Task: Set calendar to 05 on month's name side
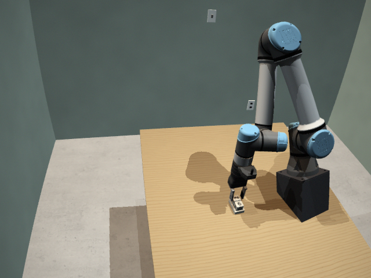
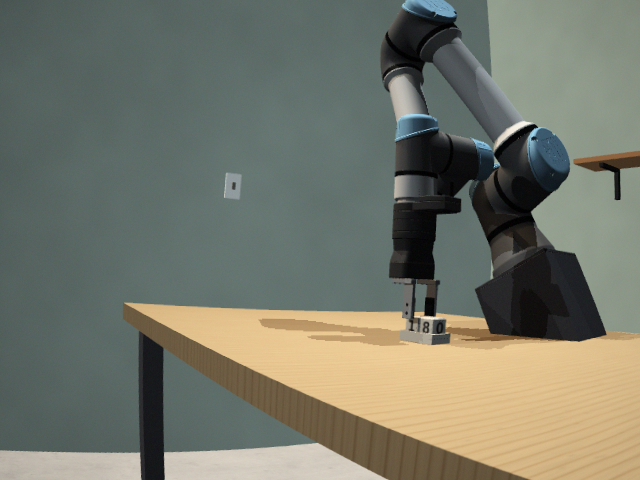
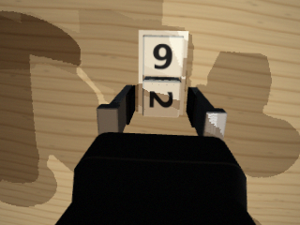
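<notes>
Now: hand 20 mm to the right of the small calendar tray and 50 mm above it.
</notes>
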